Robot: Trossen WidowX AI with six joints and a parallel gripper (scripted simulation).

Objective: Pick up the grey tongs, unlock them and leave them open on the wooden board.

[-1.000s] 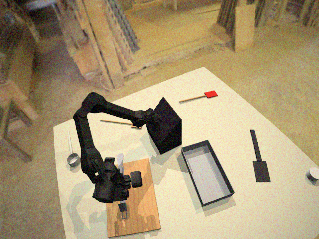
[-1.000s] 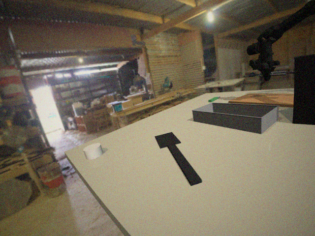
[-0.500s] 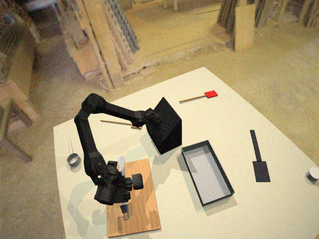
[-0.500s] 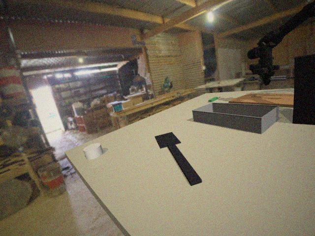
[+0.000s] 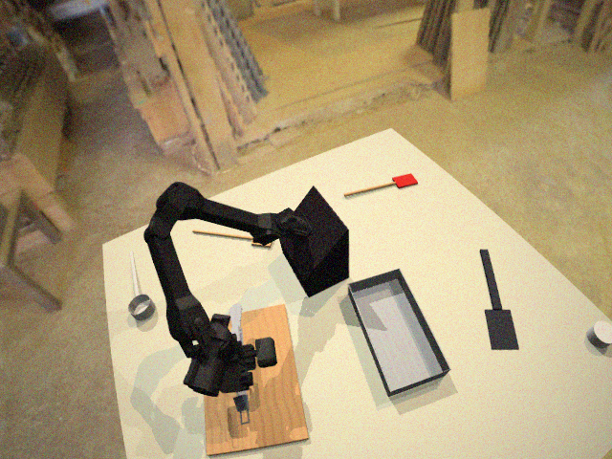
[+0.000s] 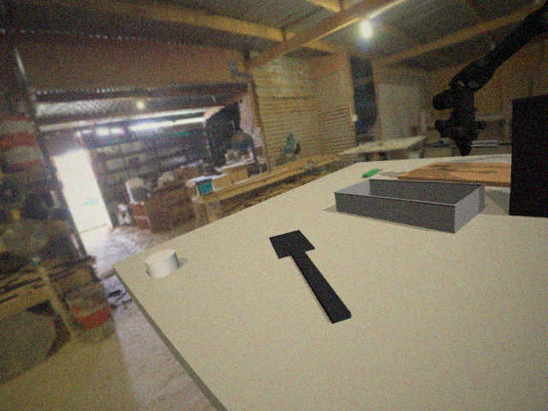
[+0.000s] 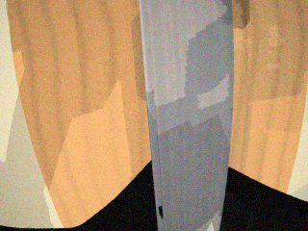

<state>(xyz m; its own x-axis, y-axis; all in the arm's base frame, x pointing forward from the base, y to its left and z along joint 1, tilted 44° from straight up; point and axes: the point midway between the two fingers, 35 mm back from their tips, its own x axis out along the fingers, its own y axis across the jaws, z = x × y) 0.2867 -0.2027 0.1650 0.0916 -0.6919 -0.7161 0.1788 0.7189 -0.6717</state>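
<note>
Now: the wooden board 5 cm below my gripper tip. From my gripper tip the other things lie so: grey roasting tin: 4 cm ahead, 39 cm to the left, 3 cm below; red spatula: 46 cm behind, 65 cm to the left, 6 cm below; black spatula: 9 cm ahead, 69 cm to the left, 6 cm below.
</note>
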